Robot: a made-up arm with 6 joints.
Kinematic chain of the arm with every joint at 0, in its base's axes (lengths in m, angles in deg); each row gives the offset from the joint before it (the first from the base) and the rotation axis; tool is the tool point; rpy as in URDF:
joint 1: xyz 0.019 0 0.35 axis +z
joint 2: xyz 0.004 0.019 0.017 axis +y
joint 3: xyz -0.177 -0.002 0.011 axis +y
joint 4: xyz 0.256 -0.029 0.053 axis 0.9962 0 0.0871
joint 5: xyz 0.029 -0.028 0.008 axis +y
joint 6: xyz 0.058 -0.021 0.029 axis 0.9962 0 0.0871
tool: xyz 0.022 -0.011 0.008 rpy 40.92 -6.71 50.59
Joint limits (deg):
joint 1: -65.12..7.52
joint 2: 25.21..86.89
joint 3: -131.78..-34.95
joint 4: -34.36..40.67
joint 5: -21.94..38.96
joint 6: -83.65..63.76
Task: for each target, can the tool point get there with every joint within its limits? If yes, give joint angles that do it. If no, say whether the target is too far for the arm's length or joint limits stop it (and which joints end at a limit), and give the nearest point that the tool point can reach.
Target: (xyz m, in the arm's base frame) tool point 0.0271 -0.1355 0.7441
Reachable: yes | joints -57.72 30.68 -65.63 -20.03 29.44 -32.09
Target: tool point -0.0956 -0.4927 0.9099
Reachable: no: too far | nearest point 0.0422 -0.2843 0.7881 | short by 0.278 m
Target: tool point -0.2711 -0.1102 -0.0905
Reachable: no: joint limits stop it (at a limit: joint 1, joint 2, joint 3, joint 5) | nearest point 0.0746 -0.2336 0.2575 | short by 0.506 m
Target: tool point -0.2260 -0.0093 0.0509
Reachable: no: joint limits stop it (at a limit: joint 1, joint 2, joint 3, joint 5) | nearest point 0.0785 -0.2280 0.2565 | short by 0.428 m
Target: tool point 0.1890 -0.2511 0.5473
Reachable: yes | joints -41.74 57.32 -51.34 7.34 14.48 21.85
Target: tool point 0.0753 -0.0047 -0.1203
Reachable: no: joint limits stop it (at a limit: joint 2, joint 3, joint 4, joint 5) | nearest point 0.2506 -0.0193 0.2550 | short by 0.414 m
